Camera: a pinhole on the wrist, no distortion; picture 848 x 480 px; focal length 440.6 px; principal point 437.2 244.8 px. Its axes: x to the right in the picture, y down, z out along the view. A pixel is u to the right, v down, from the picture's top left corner.
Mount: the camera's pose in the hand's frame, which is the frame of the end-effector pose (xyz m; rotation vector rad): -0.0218 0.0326 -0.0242 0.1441 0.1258 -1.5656
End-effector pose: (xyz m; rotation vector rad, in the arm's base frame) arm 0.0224 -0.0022 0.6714 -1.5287 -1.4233 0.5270
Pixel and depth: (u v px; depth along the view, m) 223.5 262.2 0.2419
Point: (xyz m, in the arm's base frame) -0.1175 0.0771 0.4697
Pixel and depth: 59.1 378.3 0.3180
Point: -0.1087 0.2096 0.3287
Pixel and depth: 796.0 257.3 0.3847
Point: -0.4071 0.0439 0.8174
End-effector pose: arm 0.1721 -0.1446 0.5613 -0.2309 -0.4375 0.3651
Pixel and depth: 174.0 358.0 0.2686
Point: 0.0453 0.0416 0.7718
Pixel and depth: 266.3 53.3 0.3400
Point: -0.1546 -0.0715 0.7587
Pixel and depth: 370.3 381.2 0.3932
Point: 0.0761 -0.0331 0.9198
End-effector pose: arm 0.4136 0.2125 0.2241 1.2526 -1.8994 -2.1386
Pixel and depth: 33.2 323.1 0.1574
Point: 0.2532 0.3007 0.3366
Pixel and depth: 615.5 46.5 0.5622
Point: 0.4670 0.8307 0.1031
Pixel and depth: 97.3 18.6 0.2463
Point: 0.2919 0.4481 0.4395
